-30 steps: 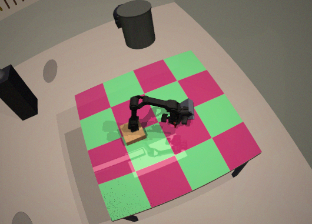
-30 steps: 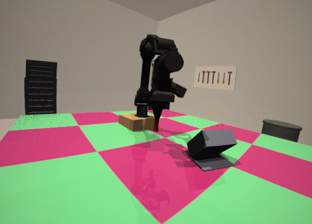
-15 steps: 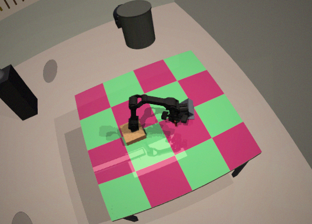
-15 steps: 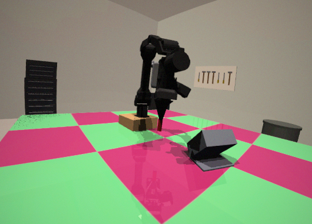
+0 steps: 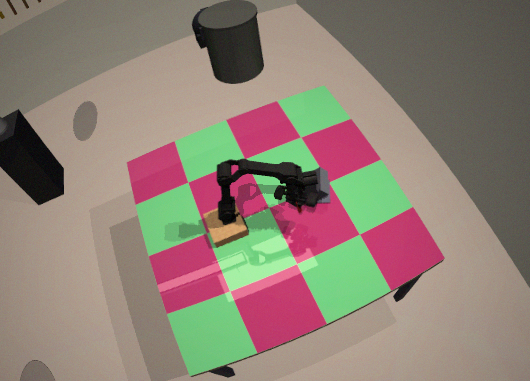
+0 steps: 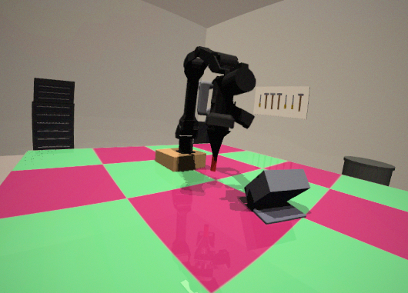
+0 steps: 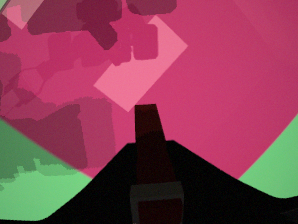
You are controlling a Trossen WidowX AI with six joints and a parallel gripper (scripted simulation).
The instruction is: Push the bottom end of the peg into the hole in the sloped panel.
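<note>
Now: gripper tip 130 mm short of the dark grey sloped panel, 110 mm to the right of it and 70 mm above it. The rest, counted from my gripper tip: peg (20 mm above).
</note>
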